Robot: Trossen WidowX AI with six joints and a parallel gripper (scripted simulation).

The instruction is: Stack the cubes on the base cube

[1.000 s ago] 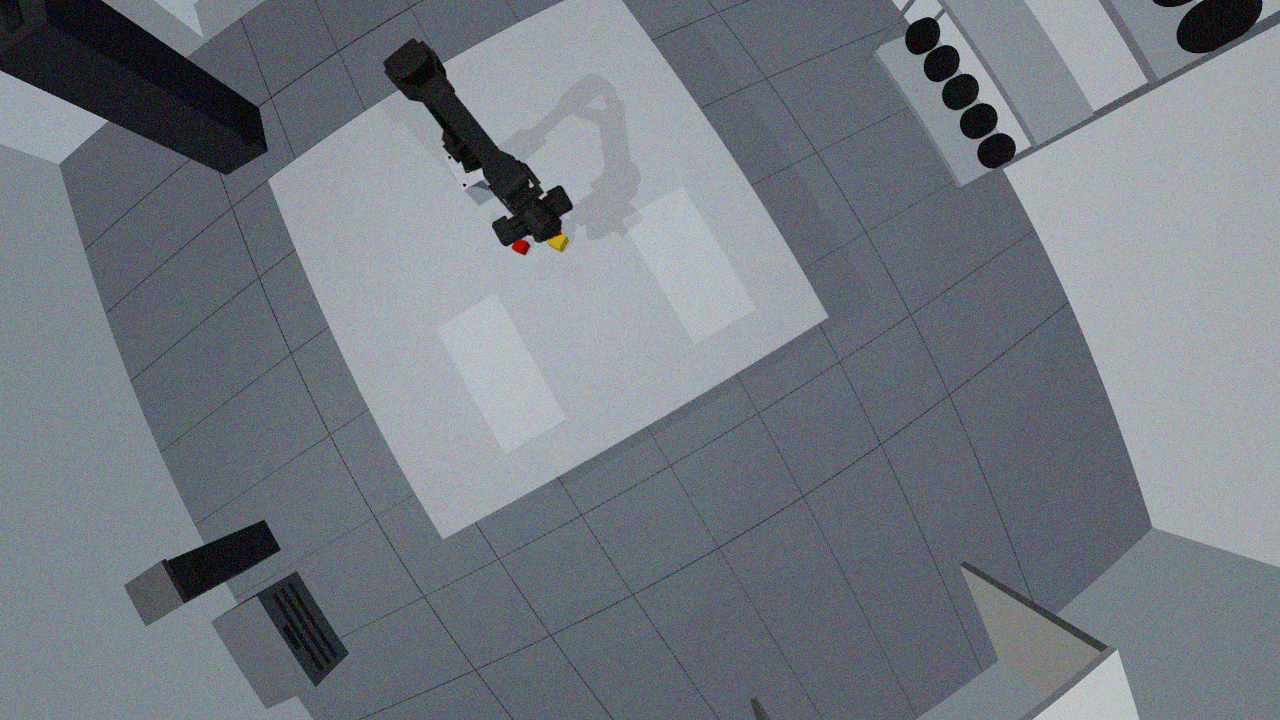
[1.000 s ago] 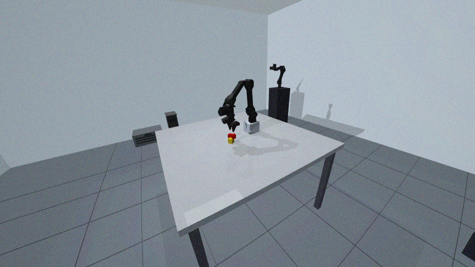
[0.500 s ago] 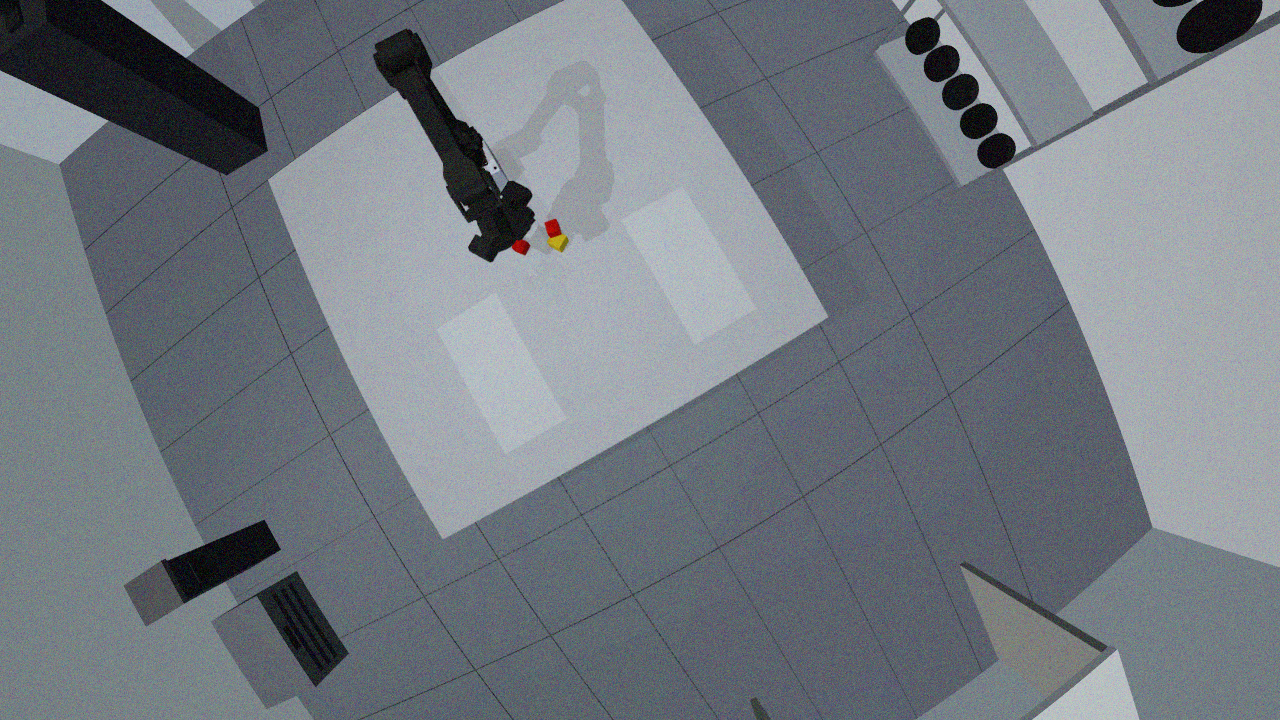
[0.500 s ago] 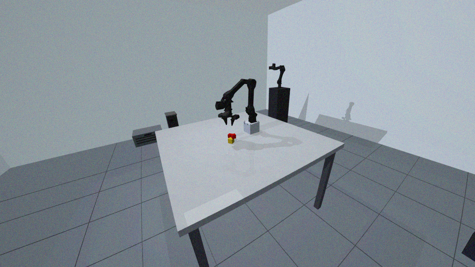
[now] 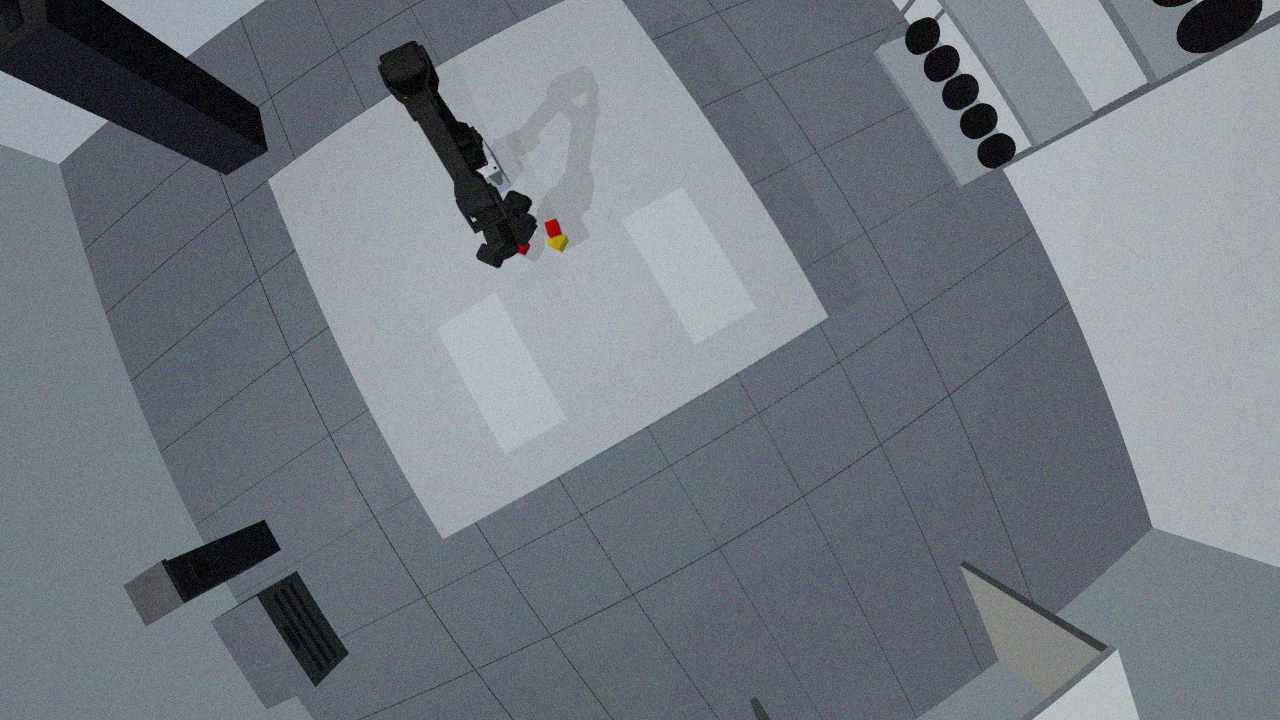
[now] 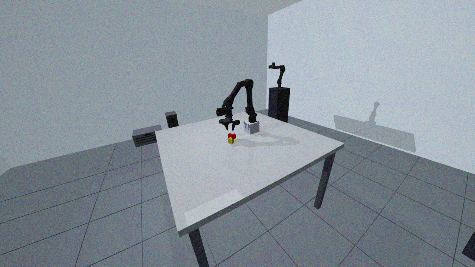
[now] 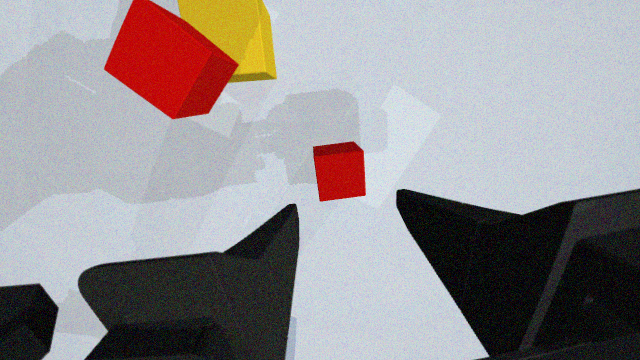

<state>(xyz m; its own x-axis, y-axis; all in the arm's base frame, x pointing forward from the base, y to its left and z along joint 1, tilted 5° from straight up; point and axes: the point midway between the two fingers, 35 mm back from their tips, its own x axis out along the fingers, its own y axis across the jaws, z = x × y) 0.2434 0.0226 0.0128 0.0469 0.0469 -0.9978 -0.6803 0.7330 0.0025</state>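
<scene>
Right now the yellow cube is 100 mm to the left of my gripper tip, 50 mm below it and 30 mm ahead of it.
</scene>
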